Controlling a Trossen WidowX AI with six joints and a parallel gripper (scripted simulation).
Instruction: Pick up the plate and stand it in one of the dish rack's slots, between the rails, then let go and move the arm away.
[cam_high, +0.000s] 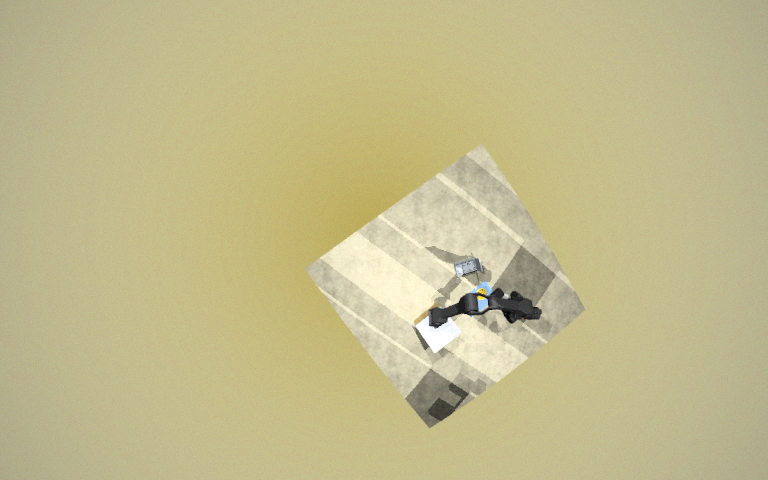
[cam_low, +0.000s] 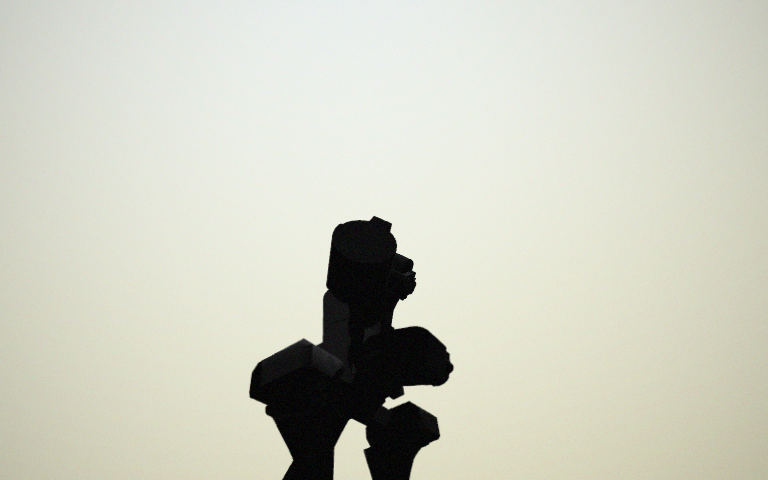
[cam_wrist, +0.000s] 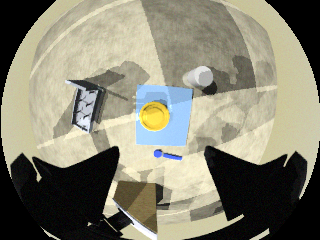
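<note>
Now: gripper tip 16 cm above the yellow plate, 1 cm to the right of it and 1 cm past it. The rest, counted from my gripper tip: light blue mat (17 cm below, 1 cm to the right, 1 cm behind); then blue spoon (17 cm below, 12 cm behind, 3 cm to the right); then white cylinder (15 cm below, 9 cm ahead, 8 cm to the right).
</note>
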